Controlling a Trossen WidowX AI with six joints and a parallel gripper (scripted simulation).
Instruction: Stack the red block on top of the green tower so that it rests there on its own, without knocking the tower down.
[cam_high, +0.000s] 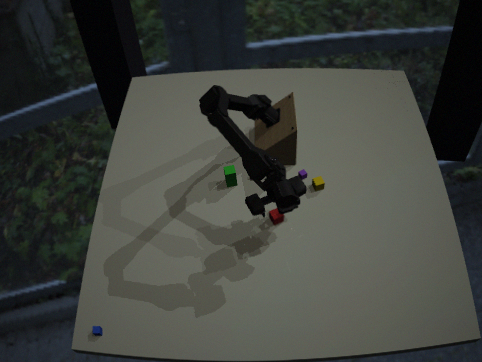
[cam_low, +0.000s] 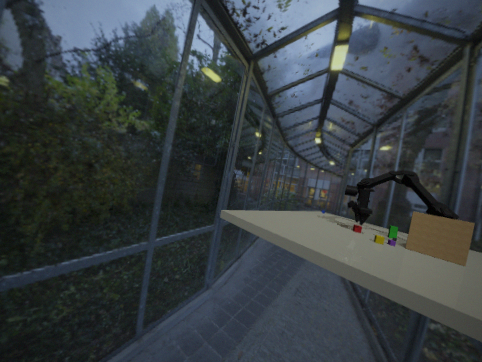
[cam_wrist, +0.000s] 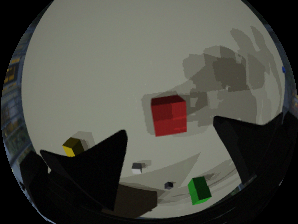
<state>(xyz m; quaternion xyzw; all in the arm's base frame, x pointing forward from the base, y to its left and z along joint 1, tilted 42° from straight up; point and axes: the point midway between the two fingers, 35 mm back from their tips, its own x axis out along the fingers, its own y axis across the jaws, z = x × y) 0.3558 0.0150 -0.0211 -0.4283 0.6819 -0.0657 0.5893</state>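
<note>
My gripper tip is 30 mm above the red block. Also, from my gripper tip: small grey cube (170 mm behind, 90 mm to the right, 40 mm below); small white cube (120 mm behind, 40 mm below); yellow cube (140 mm behind, 140 mm to the left, 30 mm below).
</note>
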